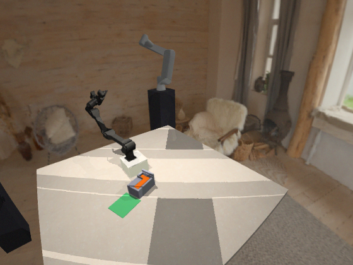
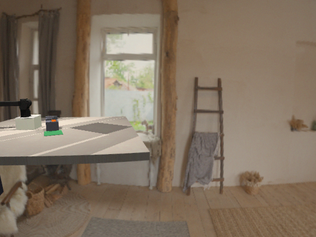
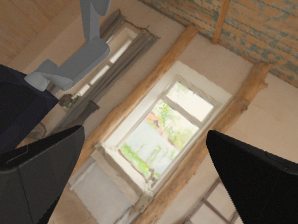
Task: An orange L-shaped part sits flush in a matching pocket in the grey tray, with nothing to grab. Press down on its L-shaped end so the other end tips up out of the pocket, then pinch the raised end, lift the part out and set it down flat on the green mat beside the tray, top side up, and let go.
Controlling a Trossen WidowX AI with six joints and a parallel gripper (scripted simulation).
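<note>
Now: gripper tip 75 cm short of the orange L-shaped part, 17 cm to the left of it and 40 cm above it. Also, from my gripper tip: green mat 80 cm ahead, 33 cm to the right, 46 cm below.
</note>
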